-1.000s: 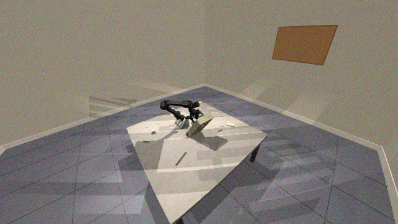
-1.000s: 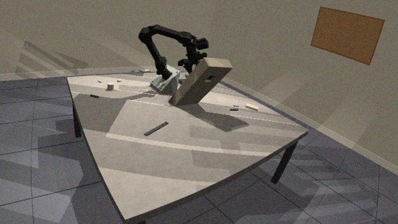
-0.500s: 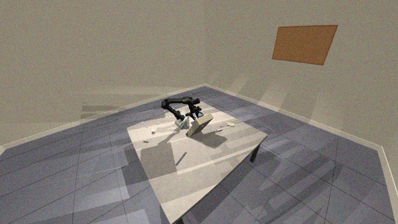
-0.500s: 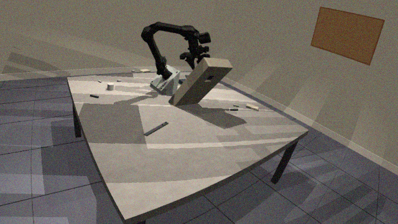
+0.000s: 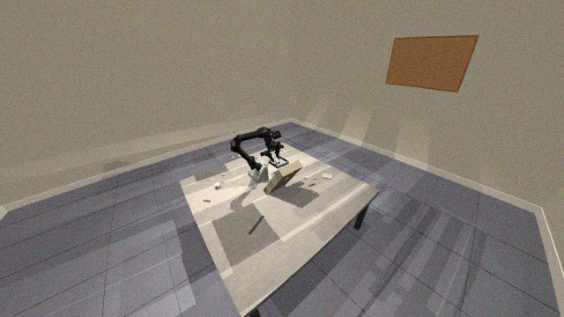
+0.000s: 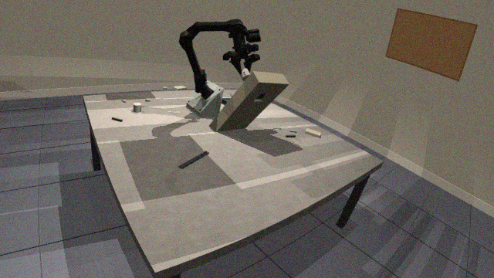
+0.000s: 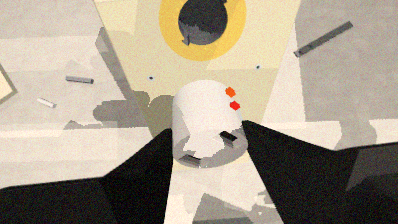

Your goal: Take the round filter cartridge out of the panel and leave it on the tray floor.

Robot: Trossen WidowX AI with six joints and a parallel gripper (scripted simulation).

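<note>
Right now the dark tray is 350 mm behind my gripper tip, 240 mm to the left of it and 280 mm below it. Round my gripper tip: round filter cartridge: right at my gripper tip; then tan service panel: 70 mm ahead, 120 mm below.
</note>
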